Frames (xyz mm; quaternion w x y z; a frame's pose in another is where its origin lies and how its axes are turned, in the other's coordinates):
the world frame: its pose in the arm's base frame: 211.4 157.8 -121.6 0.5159 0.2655 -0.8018 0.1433
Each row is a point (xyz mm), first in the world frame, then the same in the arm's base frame.
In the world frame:
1: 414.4 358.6 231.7
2: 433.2 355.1 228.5
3: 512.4 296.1 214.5
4: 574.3 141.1 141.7
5: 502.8 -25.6 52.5
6: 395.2 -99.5 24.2
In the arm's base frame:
1: -303.7 219.3 169.7
2: -305.5 212.8 187.9
3: -287.0 149.6 262.8
4: -163.6 42.3 343.0
5: 22.4 -29.3 309.1
6: 121.2 -45.6 220.7

